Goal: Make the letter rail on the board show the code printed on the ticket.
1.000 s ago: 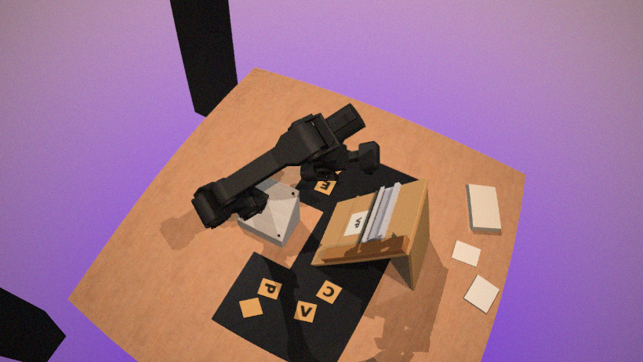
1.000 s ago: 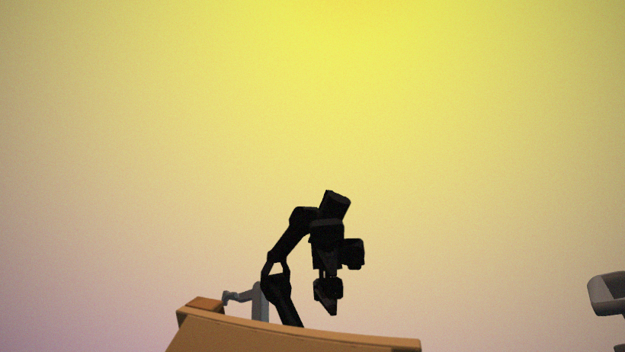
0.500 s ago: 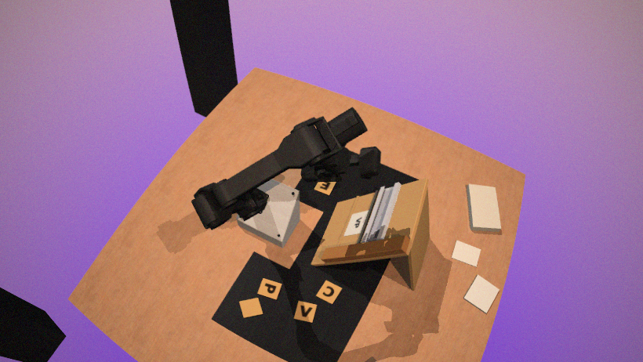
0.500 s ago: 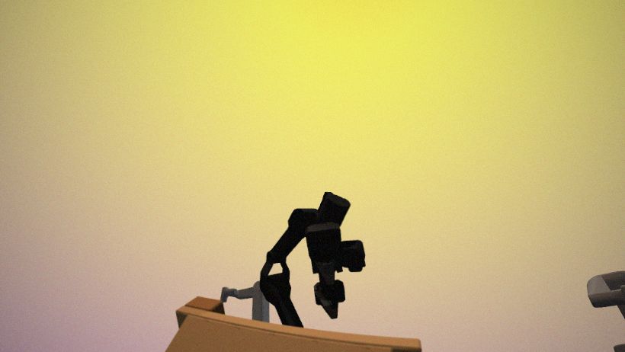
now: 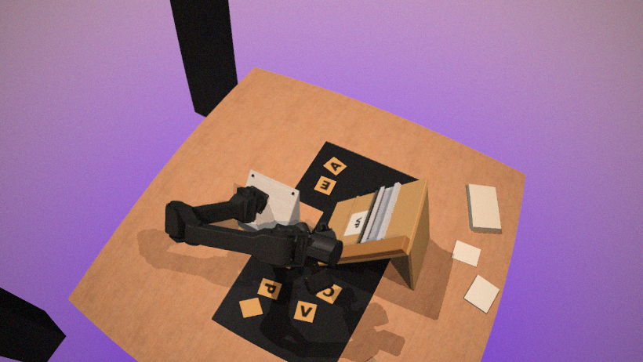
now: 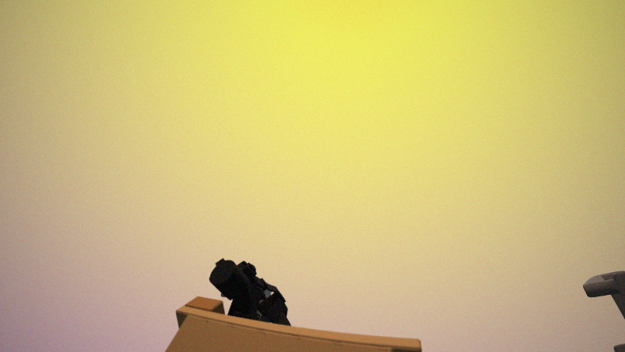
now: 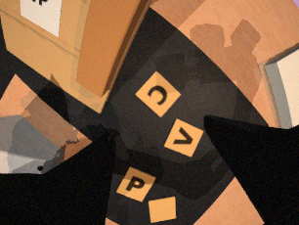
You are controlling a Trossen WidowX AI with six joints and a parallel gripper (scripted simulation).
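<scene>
Right now my gripper tip is 140 mm above the p tile, 110 mm past it and 80 mm to the left of it. Also, from my gripper tip: black mat (150 mm below, 130 mm to the left, 70 mm behind); then v tile (140 mm below, 90 mm to the right, 20 mm ahead); then c tile (140 mm below, 40 mm ahead).
</scene>
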